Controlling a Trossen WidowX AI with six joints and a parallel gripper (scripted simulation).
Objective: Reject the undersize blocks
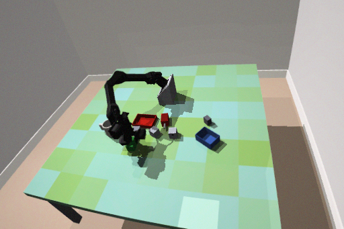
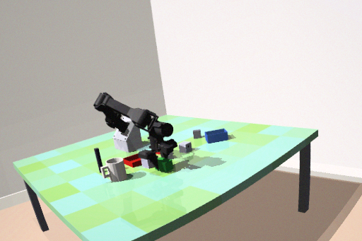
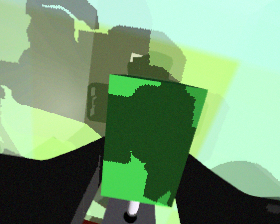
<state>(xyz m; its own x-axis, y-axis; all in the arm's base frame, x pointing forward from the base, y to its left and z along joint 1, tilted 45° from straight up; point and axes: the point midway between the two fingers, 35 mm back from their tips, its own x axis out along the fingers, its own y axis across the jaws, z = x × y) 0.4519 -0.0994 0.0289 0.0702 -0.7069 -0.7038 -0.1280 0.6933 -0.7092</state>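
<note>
The green GO gauge lies 20 mm above my gripper tip and 10 mm behind it. Also, from my gripper tip: steel block (220 mm to the left, 100 mm behind, 10 mm above); then mug (200 mm to the right, 70 mm behind, 30 mm above); then red reject tray (190 mm behind).
</note>
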